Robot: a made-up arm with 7 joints. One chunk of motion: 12 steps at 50 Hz.
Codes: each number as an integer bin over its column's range. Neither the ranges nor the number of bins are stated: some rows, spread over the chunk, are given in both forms.
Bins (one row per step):
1: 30 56 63 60 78 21
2: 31 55 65 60 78 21
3: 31 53 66 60 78 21
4: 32 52 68 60 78 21
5: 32 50 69 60 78 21
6: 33 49 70 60 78 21
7: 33 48 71 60 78 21
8: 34 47 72 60 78 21
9: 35 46 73 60 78 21
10: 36 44 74 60 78 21
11: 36 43 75 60 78 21
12: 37 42 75 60 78 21
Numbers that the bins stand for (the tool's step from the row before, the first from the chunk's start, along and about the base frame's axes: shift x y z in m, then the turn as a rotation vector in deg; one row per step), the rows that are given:
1: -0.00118 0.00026 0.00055 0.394 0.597 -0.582
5: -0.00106 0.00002 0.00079 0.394 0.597 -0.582
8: -0.00094 -0.00010 0.00091 0.394 0.597 -0.582
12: -0.00076 -0.00030 0.00103 0.394 0.597 -0.582
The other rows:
2: -0.00112 0.00022 0.00063 0.394 0.597 -0.582
3: -0.00112 0.00014 0.00067 0.394 0.597 -0.582
4: -0.00106 0.00010 0.00075 0.394 0.597 -0.582
6: -0.00100 -0.00002 0.00083 0.394 0.597 -0.582
7: -0.00100 -0.00006 0.00087 0.394 0.597 -0.582
9: -0.00088 -0.00014 0.00095 0.394 0.597 -0.582
10: -0.00082 -0.00022 0.00099 0.394 0.597 -0.582
11: -0.00082 -0.00026 0.00103 0.394 0.597 -0.582

